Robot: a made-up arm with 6 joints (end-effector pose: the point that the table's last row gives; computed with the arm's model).
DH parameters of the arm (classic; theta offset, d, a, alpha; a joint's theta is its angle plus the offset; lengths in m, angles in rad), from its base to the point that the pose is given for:
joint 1: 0 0.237 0 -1.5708
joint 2: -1.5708 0 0.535 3.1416
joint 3: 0 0 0 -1.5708
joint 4: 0 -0.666 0 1.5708
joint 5: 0 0.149 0 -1.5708
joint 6: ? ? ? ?
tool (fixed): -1.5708 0 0 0
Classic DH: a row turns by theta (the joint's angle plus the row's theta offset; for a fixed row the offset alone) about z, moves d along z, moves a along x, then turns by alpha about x.
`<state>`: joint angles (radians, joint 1 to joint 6).
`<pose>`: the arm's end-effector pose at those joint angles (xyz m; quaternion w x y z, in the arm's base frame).
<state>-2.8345 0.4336 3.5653 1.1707 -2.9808 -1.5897</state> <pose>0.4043 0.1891 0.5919 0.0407 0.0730 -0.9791 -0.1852</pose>
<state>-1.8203 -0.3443 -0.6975 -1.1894 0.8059 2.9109</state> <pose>-0.1516 -0.3705 0.3805 0.1691 -0.2352 0.7644 -0.5760</pose>
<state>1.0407 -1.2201 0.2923 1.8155 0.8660 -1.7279</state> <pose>-0.3385 -0.5062 1.0941 0.4871 0.0092 -0.6417 0.5924</pose>
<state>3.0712 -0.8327 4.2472 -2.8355 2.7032 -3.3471</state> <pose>0.1879 -0.1557 -0.0407 0.1848 -0.9061 -0.1170 -0.3622</pose>
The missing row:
joint 6: 1.5708 0 0 1.5708
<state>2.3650 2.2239 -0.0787 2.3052 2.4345 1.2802</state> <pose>-0.1143 -0.0277 -0.6575 0.1879 -0.4796 -0.1091 -0.8501</pose>
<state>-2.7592 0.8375 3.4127 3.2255 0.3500 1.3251</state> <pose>0.2018 -0.0789 0.9630 0.7208 -0.5077 -0.4503 -0.1410</pose>
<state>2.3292 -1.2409 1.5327 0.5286 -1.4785 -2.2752</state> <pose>0.8875 -0.7497 0.5798 0.3216 -0.7086 -0.5188 -0.3541</pose>
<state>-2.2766 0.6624 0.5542 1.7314 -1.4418 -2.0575</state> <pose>-0.6351 -0.7819 0.7332 0.2583 0.1171 0.1509 0.9470</pose>
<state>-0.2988 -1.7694 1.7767 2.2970 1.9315 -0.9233</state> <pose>-1.0153 0.4163 -0.2331 0.1332 0.7896 0.3234 0.5042</pose>
